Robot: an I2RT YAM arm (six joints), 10 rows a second.
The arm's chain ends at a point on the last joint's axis. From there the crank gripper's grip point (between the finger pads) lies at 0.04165 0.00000 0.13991 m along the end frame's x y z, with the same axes.
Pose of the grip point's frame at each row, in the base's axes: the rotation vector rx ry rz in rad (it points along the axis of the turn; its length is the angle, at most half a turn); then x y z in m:
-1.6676 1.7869 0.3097 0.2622 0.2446 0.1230
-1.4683 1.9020 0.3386 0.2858 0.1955 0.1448
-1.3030 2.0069 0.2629 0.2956 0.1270 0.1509
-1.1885 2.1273 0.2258 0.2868 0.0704 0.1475
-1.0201 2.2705 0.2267 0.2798 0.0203 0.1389
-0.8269 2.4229 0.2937 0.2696 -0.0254 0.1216
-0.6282 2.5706 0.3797 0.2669 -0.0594 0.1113
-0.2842 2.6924 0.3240 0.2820 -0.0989 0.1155
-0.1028 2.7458 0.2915 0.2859 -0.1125 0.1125
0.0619 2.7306 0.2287 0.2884 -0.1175 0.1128
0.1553 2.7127 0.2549 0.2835 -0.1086 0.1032
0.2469 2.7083 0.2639 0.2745 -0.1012 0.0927
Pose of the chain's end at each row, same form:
-1.6676 1.7869 0.3097 0.2182 0.1956 0.2533
-1.4683 1.9020 0.3386 0.2393 0.1440 0.2732
-1.3030 2.0069 0.2629 0.2415 0.0838 0.2794
-1.1885 2.1273 0.2258 0.2347 0.0357 0.2794
-1.0201 2.2705 0.2267 0.2339 -0.0091 0.2743
-0.8269 2.4229 0.2937 0.2359 -0.0564 0.2602
-0.6282 2.5706 0.3797 0.2478 -0.0953 0.2515
-0.2842 2.6924 0.3240 0.2669 -0.1300 0.2573
-0.1028 2.7458 0.2915 0.2742 -0.1414 0.2551
0.0619 2.7306 0.2287 0.2718 -0.1418 0.2558
0.1553 2.7127 0.2549 0.2642 -0.1364 0.2452
0.2469 2.7083 0.2639 0.2545 -0.1306 0.2343

